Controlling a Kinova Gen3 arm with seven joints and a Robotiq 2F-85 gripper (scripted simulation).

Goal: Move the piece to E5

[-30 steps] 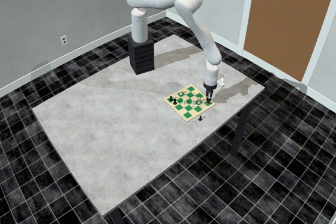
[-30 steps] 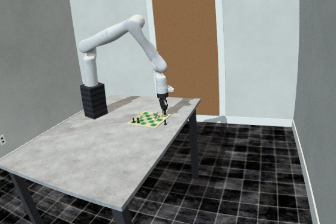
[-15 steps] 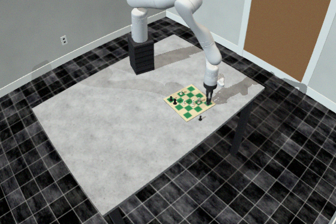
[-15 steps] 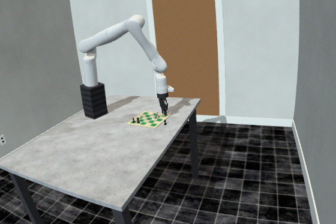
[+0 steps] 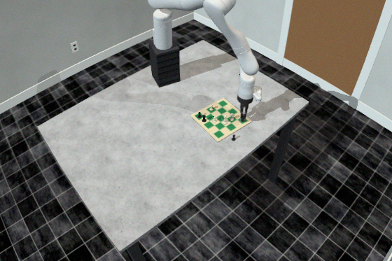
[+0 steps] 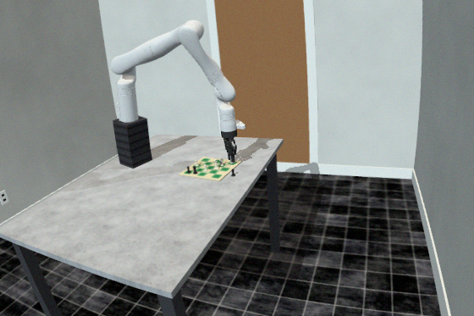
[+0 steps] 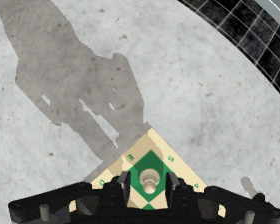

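Right now the cream chessboard is 9 cm behind my hand, 6 cm to the right of it and 3 cm below it.
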